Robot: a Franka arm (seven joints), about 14 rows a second.
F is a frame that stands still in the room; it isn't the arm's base.
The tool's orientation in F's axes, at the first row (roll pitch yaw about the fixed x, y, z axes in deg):
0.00, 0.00, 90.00
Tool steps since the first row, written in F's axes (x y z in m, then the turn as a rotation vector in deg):
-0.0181, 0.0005, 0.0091, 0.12, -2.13, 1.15
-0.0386, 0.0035, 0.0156, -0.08, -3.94, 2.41
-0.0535, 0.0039, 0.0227, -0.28, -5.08, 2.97
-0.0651, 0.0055, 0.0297, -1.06, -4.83, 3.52
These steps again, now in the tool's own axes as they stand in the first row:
0.0005, 0.0181, 0.0091, -2.13, -0.12, 1.15
0.0035, 0.0386, 0.0156, -3.94, 0.08, 2.41
0.0039, 0.0535, 0.0227, -5.08, 0.28, 2.97
0.0055, 0.0651, 0.0297, -4.83, 1.06, 3.52

